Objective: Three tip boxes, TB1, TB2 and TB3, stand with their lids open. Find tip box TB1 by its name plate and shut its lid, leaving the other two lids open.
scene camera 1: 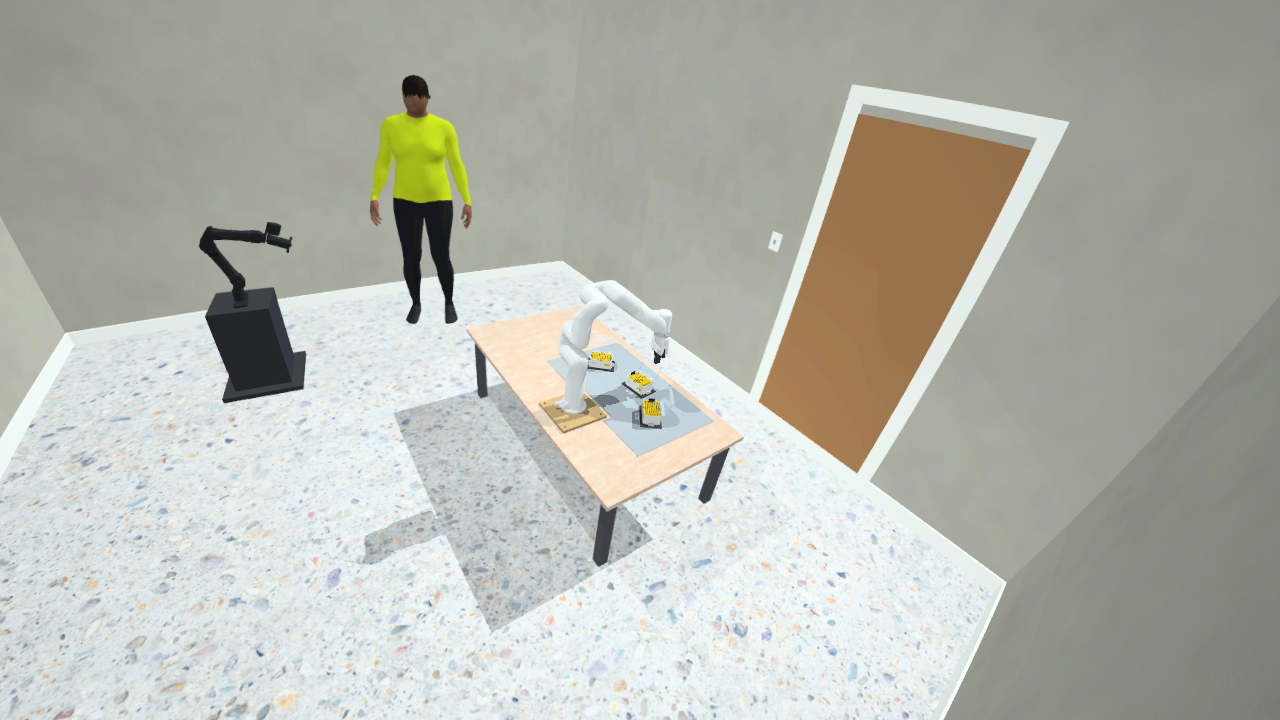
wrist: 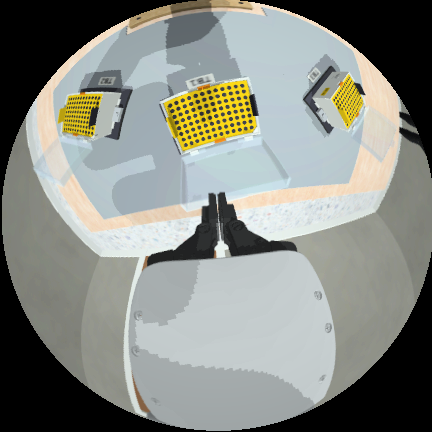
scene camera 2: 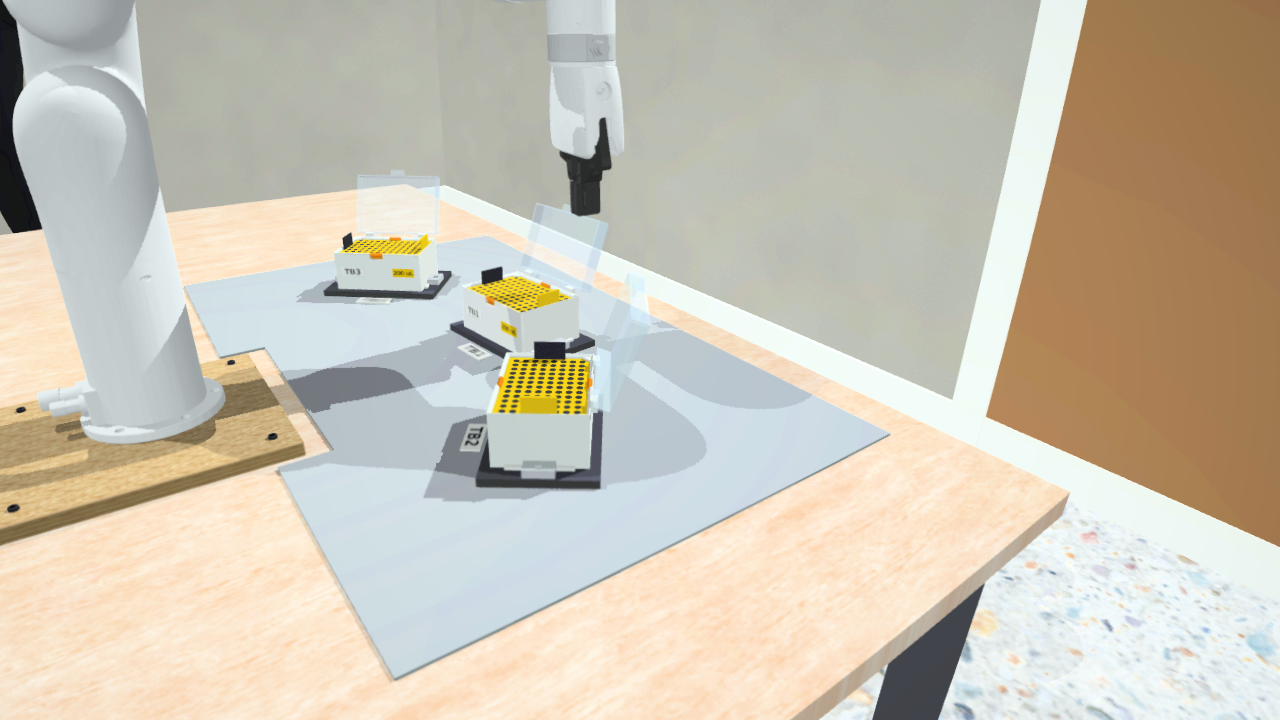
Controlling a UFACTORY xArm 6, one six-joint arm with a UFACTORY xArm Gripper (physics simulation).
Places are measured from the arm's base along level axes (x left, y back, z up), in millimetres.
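Pixels of known places: gripper, fingertip midpoint: point(scene camera 1: 656, 362) point(wrist: 216, 203) point(scene camera 2: 585, 213); arm's base, link origin: point(scene camera 1: 573, 405) point(scene camera 2: 156, 411).
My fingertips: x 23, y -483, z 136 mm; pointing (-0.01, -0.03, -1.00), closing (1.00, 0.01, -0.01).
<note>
Ahead of a thing's pixels: the offset from my fingertips to its top centre. "spot": to the spot under its first point. Level surfaces: height alone.
Tip box TB1 {dx +2, dy +88, dz -71 mm} point(scene camera 1: 638, 383) point(scene camera 2: 521, 313) point(wrist: 212, 116) stands in the middle of the three, its name plate {spot: dx -16, dy +154, dz -144 mm} point(scene camera 2: 474, 351) point(wrist: 200, 81) beside it. Its clear lid {spot: dx +20, dy +17, dz -44 mm} point(scene camera 2: 565, 246) point(wrist: 235, 172) is open, tilted up and back on the side away from the arm's base. TB2 {dx -230, dy +162, dz -71 mm} point(scene camera 1: 652, 412) point(scene camera 2: 540, 425) point(wrist: 87, 116) and TB3 {spot: dx +230, dy +202, dz -87 mm} point(scene camera 1: 601, 360) point(scene camera 2: 386, 265) point(wrist: 340, 102) stand on either side, with their clear lids {spot: dx -316, dy +133, dz -18 mm} point(scene camera 2: 623, 340) {spot: dx +329, dy +144, dz -43 mm} point(scene camera 2: 398, 204) open. My gripper point(scene camera 1: 659, 360) point(scene camera 2: 585, 213) point(wrist: 216, 203) is shut and empty. It hangs above and behind TB1's lid, apart from it in scene camera 2.
The boxes stand on a grey-blue mat {dz -146 mm} point(scene camera 1: 644, 443) point(scene camera 2: 402, 608) on the wooden table {dz -149 mm} point(scene camera 1: 537, 335) point(scene camera 2: 716, 644). The arm's base plate point(scene camera 1: 572, 425) point(scene camera 2: 179, 479) lies at the mat's inner edge. A wall and a door point(scene camera 1: 895, 277) are beyond the table. A person point(scene camera 1: 420, 165) stands farther back.
</note>
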